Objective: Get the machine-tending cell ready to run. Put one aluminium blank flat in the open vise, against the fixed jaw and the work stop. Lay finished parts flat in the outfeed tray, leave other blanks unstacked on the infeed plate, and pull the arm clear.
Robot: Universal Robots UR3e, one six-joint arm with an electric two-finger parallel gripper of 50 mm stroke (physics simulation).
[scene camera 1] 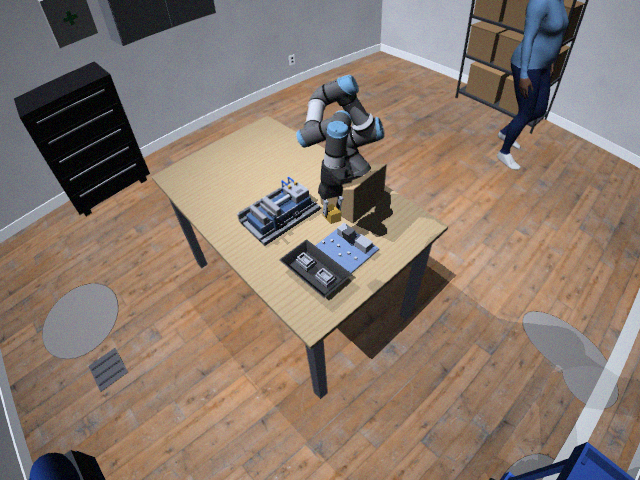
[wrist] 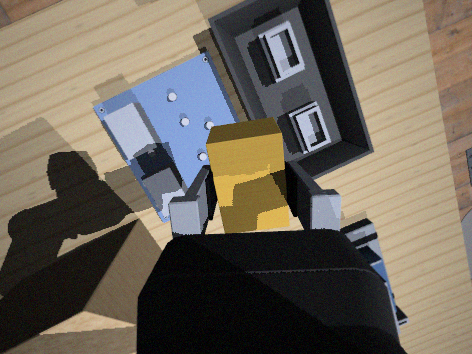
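Note:
My gripper is shut on a yellow block and holds it above the table, between the vise and the brown box. The vise stands to the left in the scene view; its jaw details are too small to tell. Two grey blanks, one and another, lie apart on the blue infeed plate. Two pocketed finished parts, one and another, lie flat and apart in the dark outfeed tray.
A tall brown box stands close beside the gripper. Small white pegs stand on the infeed plate. Blue hoses rise at the vise's far end. A person stands beyond the table, near a shelf of boxes.

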